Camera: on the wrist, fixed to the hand. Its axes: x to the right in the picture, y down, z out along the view.
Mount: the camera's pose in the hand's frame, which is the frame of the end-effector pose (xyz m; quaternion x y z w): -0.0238 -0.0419 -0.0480 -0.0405 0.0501 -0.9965 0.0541
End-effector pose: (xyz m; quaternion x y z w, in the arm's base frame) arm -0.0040 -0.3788 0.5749 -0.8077 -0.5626 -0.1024 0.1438
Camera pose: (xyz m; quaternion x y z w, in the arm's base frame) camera -0.0517 -0.4028 0.6170 -0.5162 0.8239 0.2121 0.0988
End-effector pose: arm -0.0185 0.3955 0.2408 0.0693 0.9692 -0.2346 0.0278
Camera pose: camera -0.0022 0.3777 0.3044 0.9514 -0.1324 -0.0023 0.2780
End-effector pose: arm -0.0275 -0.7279 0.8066 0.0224 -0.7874 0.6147 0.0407
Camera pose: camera 0.0015 -0.6919 0.8565 0.7534 -0.0431 -0.0381 0.6551
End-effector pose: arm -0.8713 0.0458 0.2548 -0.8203 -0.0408 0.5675 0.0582
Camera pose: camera -0.8348 0.0818 0.2995 -0.0345 -0.8397 -0.0700 0.5375
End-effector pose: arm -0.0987 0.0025 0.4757 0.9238 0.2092 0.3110 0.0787
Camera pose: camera -0.1591 0.0306 0.4894 -0.1772 0.9232 -0.0068 0.3411
